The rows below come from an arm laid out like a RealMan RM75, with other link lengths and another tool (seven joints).
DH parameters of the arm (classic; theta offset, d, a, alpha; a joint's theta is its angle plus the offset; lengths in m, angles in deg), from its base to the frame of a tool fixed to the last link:
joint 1: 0 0.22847 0 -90
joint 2: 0 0 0 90
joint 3: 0 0.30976 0 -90
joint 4: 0 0 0 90
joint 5: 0 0.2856 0 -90
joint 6: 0 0 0 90
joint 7: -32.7 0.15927 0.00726 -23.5
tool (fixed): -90 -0.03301 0 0
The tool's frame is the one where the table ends.
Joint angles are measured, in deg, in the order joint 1, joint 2, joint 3, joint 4, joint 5, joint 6, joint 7. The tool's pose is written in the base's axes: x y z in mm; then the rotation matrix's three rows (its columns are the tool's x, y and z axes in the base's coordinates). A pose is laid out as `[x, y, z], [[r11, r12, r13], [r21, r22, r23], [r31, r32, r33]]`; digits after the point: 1 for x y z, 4 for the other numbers.
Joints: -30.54 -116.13 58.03 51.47 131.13 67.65 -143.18
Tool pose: [-360.2, 472.2, 10.0], [[-0.9514, -0.1919, 0.2410], [-0.0471, 0.8637, 0.5018], [-0.3045, 0.4660, -0.8307]]
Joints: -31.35 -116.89 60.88 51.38 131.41 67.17 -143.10
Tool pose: [-346.8, 475.4, -6.9], [[-0.9582, -0.1516, 0.2426], [-0.0241, 0.8877, 0.4597], [-0.2851, 0.4347, -0.8543]]
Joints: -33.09 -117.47 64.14 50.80 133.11 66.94 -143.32
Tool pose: [-330.2, 480.7, -25.0], [[-0.9705, -0.0932, 0.2224], [0.0036, 0.9166, 0.3998], [-0.2412, 0.3888, -0.8892]]
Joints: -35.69 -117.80 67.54 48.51 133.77 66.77 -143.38
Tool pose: [-313.0, 486.0, -47.1], [[-0.9772, -0.0441, 0.2077], [0.0272, 0.9441, 0.3286], [-0.2105, 0.3268, -0.9213]]
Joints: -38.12 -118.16 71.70 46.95 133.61 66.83 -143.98
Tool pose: [-292.3, 489.1, -69.0], [[-0.9808, 0.0056, 0.1950], [0.0564, 0.9652, 0.2556], [-0.1868, 0.2616, -0.9469]]
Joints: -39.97 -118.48 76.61 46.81 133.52 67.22 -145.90
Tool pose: [-270.6, 489.0, -88.0], [[-0.9840, 0.0498, 0.1711], [0.0824, 0.9785, 0.1890], [-0.1580, 0.2000, -0.9670]]
